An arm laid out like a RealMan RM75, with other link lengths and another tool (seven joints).
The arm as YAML. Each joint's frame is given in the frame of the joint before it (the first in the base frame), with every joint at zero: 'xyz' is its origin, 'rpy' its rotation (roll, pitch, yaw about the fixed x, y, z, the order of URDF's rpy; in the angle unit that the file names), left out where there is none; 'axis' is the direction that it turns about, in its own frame. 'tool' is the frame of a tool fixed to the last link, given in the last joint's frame.
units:
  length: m
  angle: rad
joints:
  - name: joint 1
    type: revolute
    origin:
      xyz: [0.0, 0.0, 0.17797]
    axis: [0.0, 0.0, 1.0]
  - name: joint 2
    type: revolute
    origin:
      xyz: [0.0, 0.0, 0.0]
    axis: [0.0, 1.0, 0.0]
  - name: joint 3
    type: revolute
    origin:
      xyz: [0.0, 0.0, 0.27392]
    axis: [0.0, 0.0, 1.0]
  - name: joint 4
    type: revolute
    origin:
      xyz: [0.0, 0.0, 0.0]
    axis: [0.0, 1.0, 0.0]
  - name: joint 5
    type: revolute
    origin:
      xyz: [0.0, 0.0, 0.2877]
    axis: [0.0, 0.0, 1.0]
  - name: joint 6
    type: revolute
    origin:
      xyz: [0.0, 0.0, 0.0]
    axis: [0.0, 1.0, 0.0]
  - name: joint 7
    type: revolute
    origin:
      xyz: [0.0, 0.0, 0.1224]
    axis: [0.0, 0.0, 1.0]
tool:
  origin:
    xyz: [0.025, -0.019, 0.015]
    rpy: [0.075, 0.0, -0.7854]
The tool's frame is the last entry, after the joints.
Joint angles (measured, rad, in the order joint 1, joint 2, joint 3, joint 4, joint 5, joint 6, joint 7), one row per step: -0.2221 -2.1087 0.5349 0.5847 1.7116 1.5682 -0.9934; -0.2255 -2.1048 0.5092 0.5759 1.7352 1.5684 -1.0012; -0.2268 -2.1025 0.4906 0.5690 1.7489 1.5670 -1.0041; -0.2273 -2.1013 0.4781 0.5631 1.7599 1.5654 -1.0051; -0.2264 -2.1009 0.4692 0.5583 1.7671 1.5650 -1.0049; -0.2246 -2.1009 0.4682 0.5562 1.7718 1.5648 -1.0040; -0.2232 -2.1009 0.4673 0.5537 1.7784 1.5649 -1.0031; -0.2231 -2.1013 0.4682 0.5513 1.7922 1.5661 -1.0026; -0.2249 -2.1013 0.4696 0.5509 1.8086 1.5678 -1.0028; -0.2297 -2.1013 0.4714 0.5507 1.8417 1.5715 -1.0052; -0.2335 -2.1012 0.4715 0.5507 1.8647 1.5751 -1.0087
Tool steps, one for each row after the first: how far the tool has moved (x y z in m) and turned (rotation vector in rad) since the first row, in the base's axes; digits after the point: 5 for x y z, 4 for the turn. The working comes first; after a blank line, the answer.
Tool pose at each row, in the base's axes (x y z in m, rotation vector in rad; the steps are taken from these numbers as rounded here): -0.41847 0.30721 -0.01895 -1.9418 -1.5098 -1.1371; -0.42252 0.30559 -0.01797 -1.9278 -1.5295 -1.1296; -0.42570 0.30406 -0.01726 -1.9139 -1.5410 -1.1261; -0.42801 0.30266 -0.01755 -1.9050 -1.5505 -1.1221; -0.42982 0.30102 -0.01806 -1.8978 -1.5578 -1.1204; -0.43067 0.29975 -0.01907 -1.8979 -1.5626 -1.1159; -0.43141 0.29851 -0.02045 -1.9001 -1.5684 -1.1102; -0.43149 0.29749 -0.02323 -1.9113 -1.5776 -1.0981; -0.43097 0.29735 -0.02569 -1.9276 -1.5849 -1.0830; -0.42973 0.29748 -0.03028 -1.9597 -1.5998 -1.0537; -0.42885 0.29762 -0.03315 -1.9808 -1.6112 -1.0348

-0.00405 -0.00162 0.00098 -0.0053 -0.0024 0.0173; -0.00723 -0.00315 0.00169 -0.0051 -0.0043 0.0309; -0.00954 -0.00455 0.00140 -0.0066 -0.0052 0.0407; -0.01135 -0.00619 0.00089 -0.0073 -0.0069 0.0481; -0.01220 -0.00746 -0.00012 -0.0111 -0.0057 0.0508; -0.01294 -0.00870 -0.00150 -0.0170 -0.0043 0.0528; -0.01302 -0.00972 -0.00428 -0.0311 -0.0002 0.0519; -0.01250 -0.00986 -0.00674 -0.0475 0.0065 0.0479; -0.01126 -0.00973 -0.01133 -0.0802 0.0188 0.0400; -0.01038 -0.00959 -0.01420 -0.1028 0.0256 0.0350
